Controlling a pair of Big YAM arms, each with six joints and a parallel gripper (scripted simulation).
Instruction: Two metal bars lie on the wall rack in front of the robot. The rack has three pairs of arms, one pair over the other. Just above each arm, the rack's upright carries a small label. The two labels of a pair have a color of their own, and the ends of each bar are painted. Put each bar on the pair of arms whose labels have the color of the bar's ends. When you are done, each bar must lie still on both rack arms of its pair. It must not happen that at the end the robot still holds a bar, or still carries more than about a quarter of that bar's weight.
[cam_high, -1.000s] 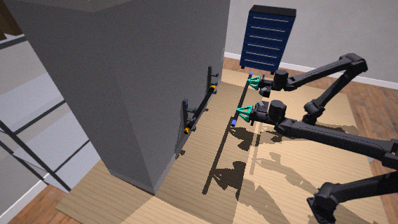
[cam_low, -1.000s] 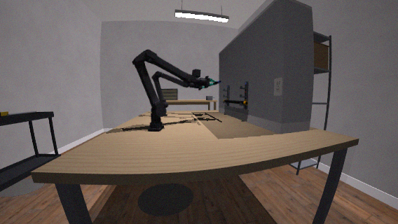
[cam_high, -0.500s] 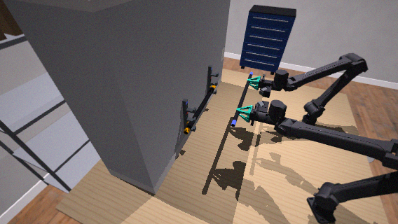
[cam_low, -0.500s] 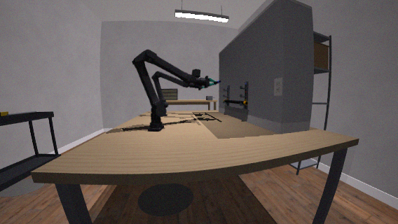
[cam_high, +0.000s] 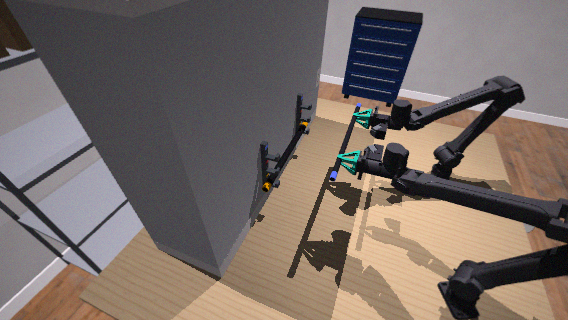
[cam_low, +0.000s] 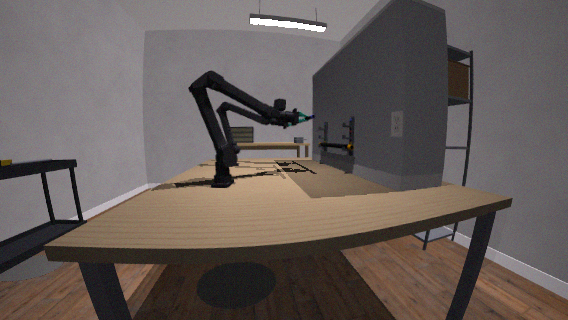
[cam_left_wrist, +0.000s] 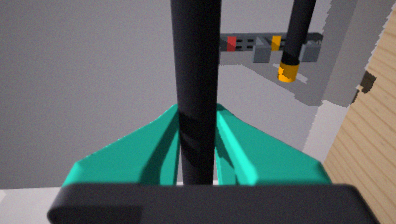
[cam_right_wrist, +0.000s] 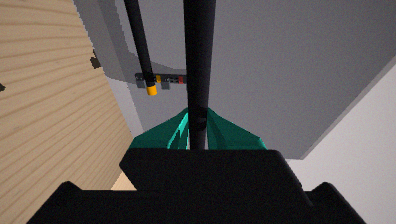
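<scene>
The blue-ended bar lies 1 cm behind my left hand and 15 cm to the right of it. The rest, counted from my left hand: orange-ended bar: 25 cm ahead, 16 cm to the right, 17 cm below; then grey wall block: 43 cm ahead, 20 cm to the right, 10 cm above.
</scene>
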